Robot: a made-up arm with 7 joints.
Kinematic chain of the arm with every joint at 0, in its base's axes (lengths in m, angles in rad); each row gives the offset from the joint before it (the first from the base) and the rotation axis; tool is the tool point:
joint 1: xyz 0 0.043 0 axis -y
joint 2: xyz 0 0.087 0 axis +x
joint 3: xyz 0 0 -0.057 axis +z
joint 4: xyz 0 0 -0.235 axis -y
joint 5: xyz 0 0 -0.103 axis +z
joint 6: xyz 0 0 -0.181 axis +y
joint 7: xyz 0 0 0 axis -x
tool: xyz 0 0 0
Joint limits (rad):
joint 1: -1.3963..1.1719
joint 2: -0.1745..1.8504
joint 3: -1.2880..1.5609
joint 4: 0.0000..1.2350
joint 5: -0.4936..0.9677
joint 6: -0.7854..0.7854
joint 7: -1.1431..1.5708
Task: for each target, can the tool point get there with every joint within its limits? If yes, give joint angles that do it. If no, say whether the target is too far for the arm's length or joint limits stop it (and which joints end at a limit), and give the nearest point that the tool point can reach.
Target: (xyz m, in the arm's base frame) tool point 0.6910 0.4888 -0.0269
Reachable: no: too far | nearest point 0.4891 0.3926 -0.0589 | short by 0.226 m
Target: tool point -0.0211 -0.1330 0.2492
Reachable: no: joint limits stop it (at a limit: joint 1, joint 2, joint 4) | nearest point 0.3810 -0.1438 0.0202 | short by 0.463 m
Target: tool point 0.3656 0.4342 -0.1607
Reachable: yes | joints 0.6804 0.3607 0.7160 1.0250 0.3125 0.2169 -0.2138
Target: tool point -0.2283 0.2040 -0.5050
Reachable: yes | joints -0.6627 0.1776 -0.1689 0.4857 -0.3390 0.0443 0.7208
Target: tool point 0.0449 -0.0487 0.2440
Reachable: no: joint limits stop it (at a limit: joint 1, joint 2, joint 4) | nearest point 0.4066 -0.0973 0.0598 | short by 0.409 m
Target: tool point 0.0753 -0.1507 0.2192
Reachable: no: joint limits stop it (at a limit: joint 1, joint 2, joint 4) | nearest point 0.3833 -0.1403 0.0241 | short by 0.365 m
